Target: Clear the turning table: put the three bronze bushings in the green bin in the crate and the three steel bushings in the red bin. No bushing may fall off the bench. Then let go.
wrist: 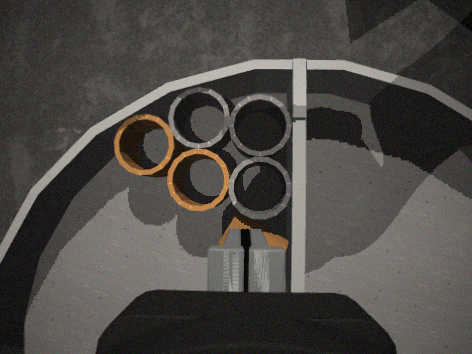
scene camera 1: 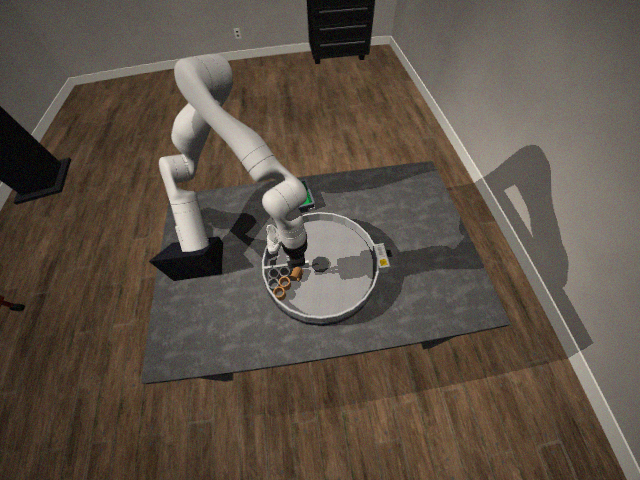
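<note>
Six bushings crowd against a white fence bar (wrist: 298,190) at the rim of the turning table (scene camera 1: 330,316) (wrist: 114,118). Two bronze bushings (wrist: 144,145) (wrist: 198,178) (scene camera 1: 281,287) stand upright. Three steel bushings (wrist: 199,117) (wrist: 260,124) (wrist: 260,187) (scene camera 1: 276,271) stand beside them. The third bronze bushing (wrist: 277,241) (scene camera 1: 296,272) lies tipped just beyond my fingertips, mostly hidden by them. My gripper (wrist: 244,251) (scene camera 1: 295,262) is shut with nothing between the fingers, low over the disc and touching or nearly touching that bushing.
The green bin (scene camera 1: 310,196) shows behind my arm's wrist; the red bin is hidden by the arm. A dark hub (scene camera 1: 321,264) sits at the disc's middle. A small box with a yellow button (scene camera 1: 383,257) stands at the table's right rim. The robot base (scene camera 1: 189,260) is at the left.
</note>
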